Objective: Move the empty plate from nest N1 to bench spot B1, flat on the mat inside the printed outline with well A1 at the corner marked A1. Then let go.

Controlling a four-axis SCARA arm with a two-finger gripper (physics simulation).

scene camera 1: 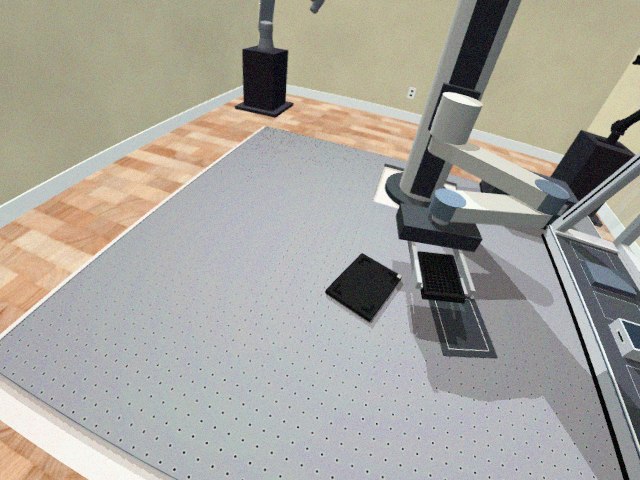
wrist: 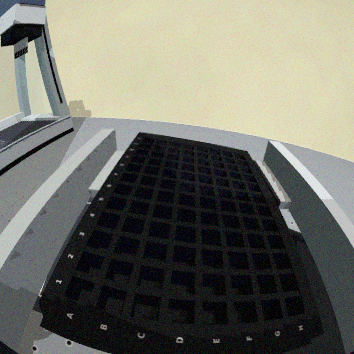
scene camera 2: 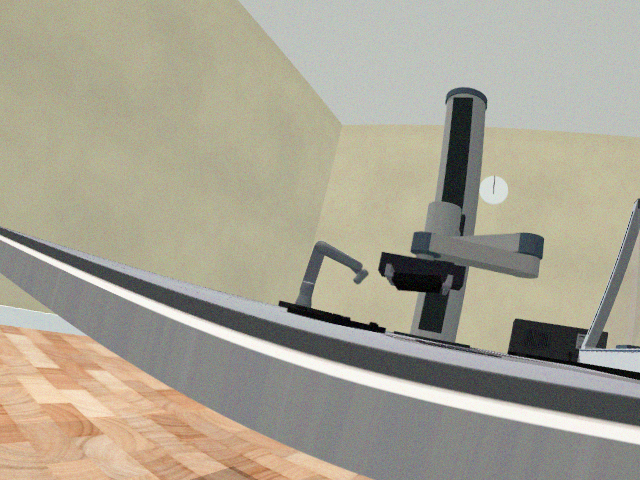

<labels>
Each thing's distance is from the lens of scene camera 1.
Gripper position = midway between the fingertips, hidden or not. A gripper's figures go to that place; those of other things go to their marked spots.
my gripper (scene camera 1: 445, 289): 0.63 m
well plate (scene camera 1: 441, 280): 0.65 m
black nest (scene camera 1: 364, 286): 0.70 m
</labels>
